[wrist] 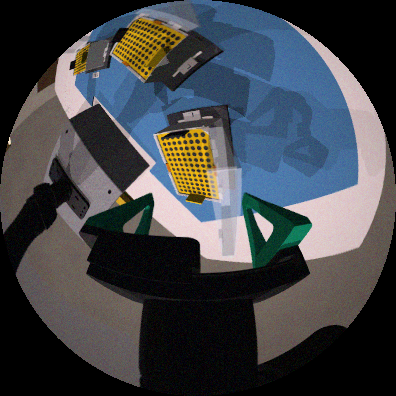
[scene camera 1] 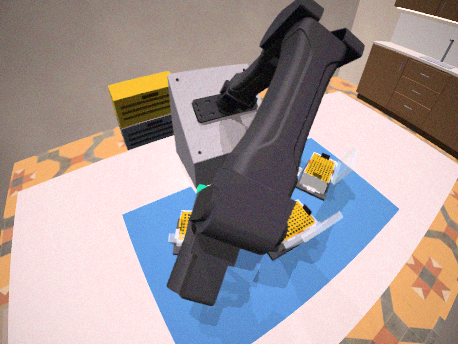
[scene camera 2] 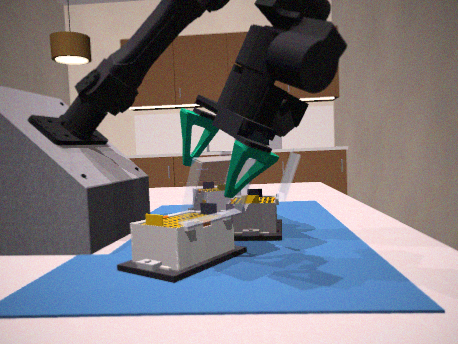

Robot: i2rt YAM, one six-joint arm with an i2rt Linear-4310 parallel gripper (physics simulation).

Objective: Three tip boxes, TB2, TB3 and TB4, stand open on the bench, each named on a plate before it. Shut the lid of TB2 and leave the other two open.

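Seen in the pictures: gripper, fingertip midpoint: [wrist: 197, 197] [scene camera 2: 206, 180]; arm's base, link origin: [wrist: 66, 187] [scene camera 1: 225, 105] [scene camera 2: 71, 133].
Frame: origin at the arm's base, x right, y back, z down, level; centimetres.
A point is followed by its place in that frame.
Note:
Three white tip boxes with yellow racks stand on dark bases; their plates are unreadable, so I cannot tell which is TB2. The nearest box [scene camera 1: 184, 224] @(y -23.8, x 23.8, z 14.3 cm) [scene camera 2: 157, 247] [wrist: 187, 162] @(y -26.8, x 19.0, z 14.3 cm) has its clear lid [scene camera 2: 210, 172] @(y -31.8, x 27.5, z 7.2 cm) [wrist: 229, 212] @(y -35.1, x 21.3, z 5.7 cm) raised. The middle box [scene camera 1: 300, 220] @(y -36.5, x -1.9, z 14.1 cm) [scene camera 2: 257, 220] [wrist: 145, 47] @(y -34.9, x 2.2, z 14.2 cm) has its lid [scene camera 1: 317, 227] @(y -42.8, x 2.2, z 5.5 cm) [scene camera 2: 290, 175] @(y -42.0, x 6.5, z 9.3 cm) open. The far box [scene camera 1: 320, 170] @(y -25.7, x -20.9, z 14.3 cm) [wrist: 95, 55] also has an open lid [scene camera 1: 346, 165] @(y -30.8, x -26.0, z 9.9 cm). My gripper [scene camera 2: 209, 180] @(y -30.2, x 21.5, z 8.6 cm) [wrist: 197, 197] @(y -30.2, x 21.5, z 8.6 cm) is open and empty, above the nearest box, its green fingers either side of the lid in the wrist view. The arm hides the fingers largely in scene view 1.
A blue mat [scene camera 1: 150, 240] @(y -20.9, x 33.0, z 19.9 cm) [scene camera 2: 100, 295] @(y -19.9, x 33.0, z 20.0 cm) [wrist: 325, 150] @(y -46.2, x 27.4, z 20.0 cm) lies under the boxes on the pale bench [scene camera 1: 60, 250] @(y -13.5, x 57.8, z 20.3 cm). The grey arm pedestal [scene camera 1: 187, 145] @(y -5.0, x 14.7, z 6.9 cm) [scene camera 2: 45, 200] @(y -2.9, x 14.7, z 11.4 cm) [wrist: 120, 150] @(y -10.3, x 6.7, z 16.5 cm) stands beside the mat. A yellow and dark cabinet [scene camera 1: 142, 97] stands behind the bench.

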